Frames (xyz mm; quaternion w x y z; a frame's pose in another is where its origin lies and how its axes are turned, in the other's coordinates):
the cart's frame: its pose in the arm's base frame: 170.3 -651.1 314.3 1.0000 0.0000 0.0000 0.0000
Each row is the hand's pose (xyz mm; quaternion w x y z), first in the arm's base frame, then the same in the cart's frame.
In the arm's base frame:
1: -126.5 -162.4 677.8 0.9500 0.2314 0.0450 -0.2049
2: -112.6 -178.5 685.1 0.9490 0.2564 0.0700 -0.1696
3: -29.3 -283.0 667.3 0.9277 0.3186 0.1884 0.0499
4: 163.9 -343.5 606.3 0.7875 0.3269 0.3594 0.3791
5: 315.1 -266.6 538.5 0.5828 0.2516 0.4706 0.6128
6: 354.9 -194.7 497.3 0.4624 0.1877 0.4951 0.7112
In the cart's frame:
1: -296.8 488.7 363.5 0.9500 0.2314 0.0450 -0.2049
2: -282.9 472.6 370.8 0.9490 0.2564 0.0700 -0.1696
3: -199.6 368.1 353.0 0.9276 0.3186 0.1884 0.0499
4: -6.4 307.6 292.0 0.7875 0.3269 0.3594 0.3791
5: 144.8 384.5 224.2 0.5828 0.2516 0.4706 0.6128
6: 184.6 456.4 183.0 0.4624 0.1877 0.4951 0.7112

